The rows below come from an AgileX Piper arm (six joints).
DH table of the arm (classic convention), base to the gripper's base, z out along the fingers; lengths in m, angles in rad. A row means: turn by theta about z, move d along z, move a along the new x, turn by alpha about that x. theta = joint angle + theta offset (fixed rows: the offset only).
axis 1: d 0.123; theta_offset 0; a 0; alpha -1.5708
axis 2: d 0; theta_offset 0.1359; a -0.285; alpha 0
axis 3: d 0; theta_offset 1.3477; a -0.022; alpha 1.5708
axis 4: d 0.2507; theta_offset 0; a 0; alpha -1.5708
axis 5: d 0; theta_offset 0; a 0; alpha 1.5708
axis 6: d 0.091; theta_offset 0; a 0; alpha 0
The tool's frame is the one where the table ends.
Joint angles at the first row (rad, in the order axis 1, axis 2, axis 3, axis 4, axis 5, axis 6):
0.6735 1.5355 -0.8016 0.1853 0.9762 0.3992
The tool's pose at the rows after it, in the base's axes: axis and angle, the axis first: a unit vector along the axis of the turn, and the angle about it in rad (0 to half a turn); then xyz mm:
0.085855, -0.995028, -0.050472, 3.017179, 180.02, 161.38, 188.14
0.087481, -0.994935, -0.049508, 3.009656, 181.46, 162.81, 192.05
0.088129, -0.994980, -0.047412, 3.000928, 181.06, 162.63, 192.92
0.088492, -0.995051, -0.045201, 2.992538, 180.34, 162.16, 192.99
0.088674, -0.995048, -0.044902, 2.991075, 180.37, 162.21, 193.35
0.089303, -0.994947, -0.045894, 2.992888, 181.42, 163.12, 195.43
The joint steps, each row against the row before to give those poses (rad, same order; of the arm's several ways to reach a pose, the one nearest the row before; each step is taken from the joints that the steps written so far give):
0.0000 0.0024 -0.0257 -0.0037 0.0267 0.0000
0.0000 0.0016 -0.0194 0.0000 0.0254 0.0000
0.0000 0.0000 -0.0036 0.0000 0.0133 0.0000
0.0000 0.0000 0.0000 0.0000 0.0095 0.0000
0.0000 0.0000 -0.0016 0.0000 0.0032 0.0000
0.0000 0.0000 -0.0095 0.0000 0.0069 0.0000

